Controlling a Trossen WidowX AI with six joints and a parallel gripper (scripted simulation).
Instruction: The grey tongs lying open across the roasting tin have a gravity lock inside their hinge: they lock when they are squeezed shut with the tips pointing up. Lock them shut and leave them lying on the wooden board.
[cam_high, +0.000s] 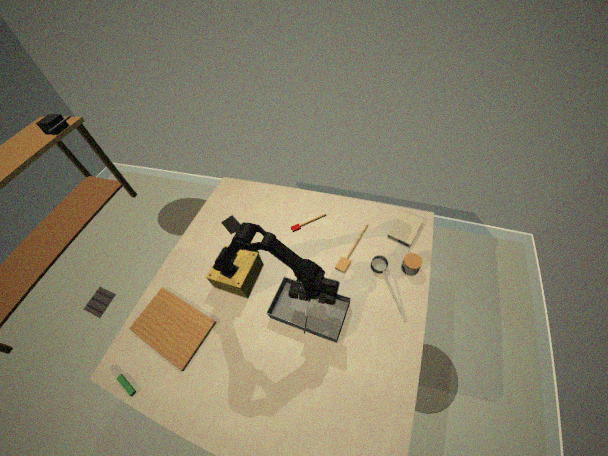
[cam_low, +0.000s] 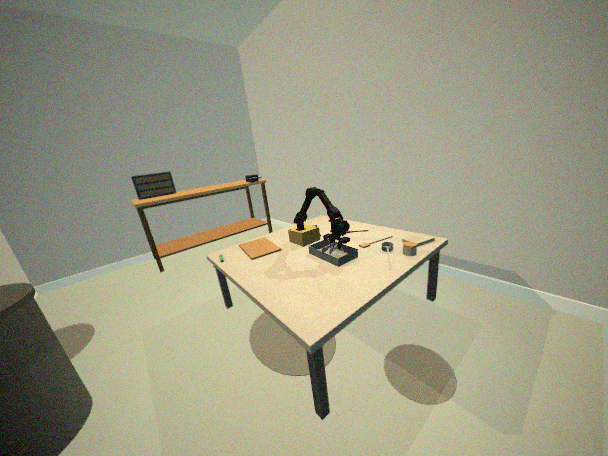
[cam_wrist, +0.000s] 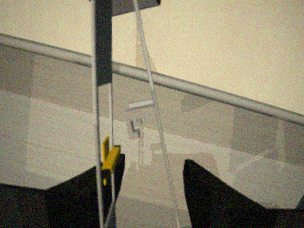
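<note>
Now: gripper tip 40 mm to the left of the roasting tin. Round my gripper tip: cork-lidded jar 340 mm to the left, 310 mm ahead; black spatula 550 mm behind, 160 mm to the left, 30 mm below; yellow slider 40 mm above, 20 mm to the left, 20 mm behind.
</note>
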